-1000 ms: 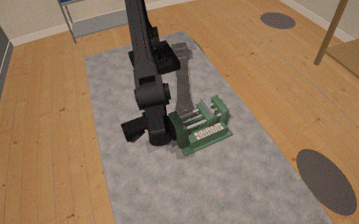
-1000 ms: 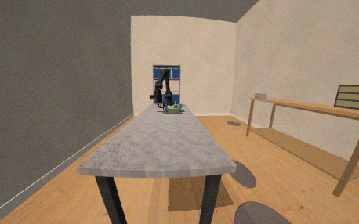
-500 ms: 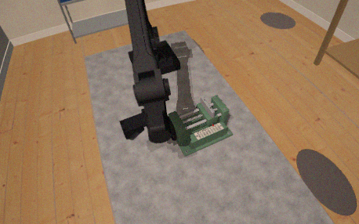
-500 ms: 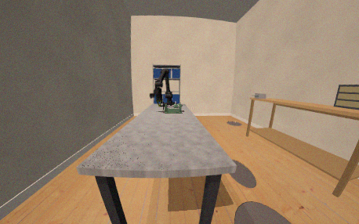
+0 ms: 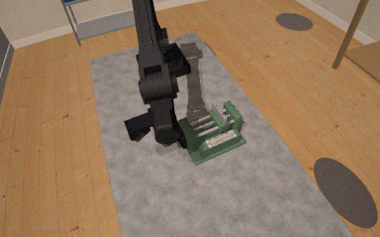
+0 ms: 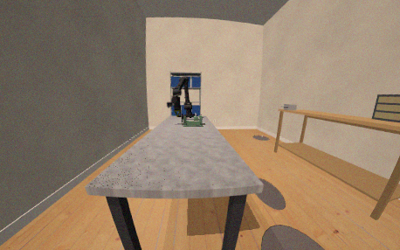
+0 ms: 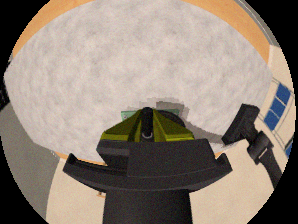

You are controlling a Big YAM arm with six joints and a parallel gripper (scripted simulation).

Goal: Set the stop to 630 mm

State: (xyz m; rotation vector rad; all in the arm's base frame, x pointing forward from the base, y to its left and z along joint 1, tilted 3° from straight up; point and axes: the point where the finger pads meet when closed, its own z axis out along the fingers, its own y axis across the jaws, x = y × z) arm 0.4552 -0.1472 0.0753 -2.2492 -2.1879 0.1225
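Now: hand 3 cm to the right of the black handwheel, 1 cm past it and 1 cm above it. The rest, counted from my hand: grey stop block 19 cm to the left, 1 cm below, 1 cm behind.
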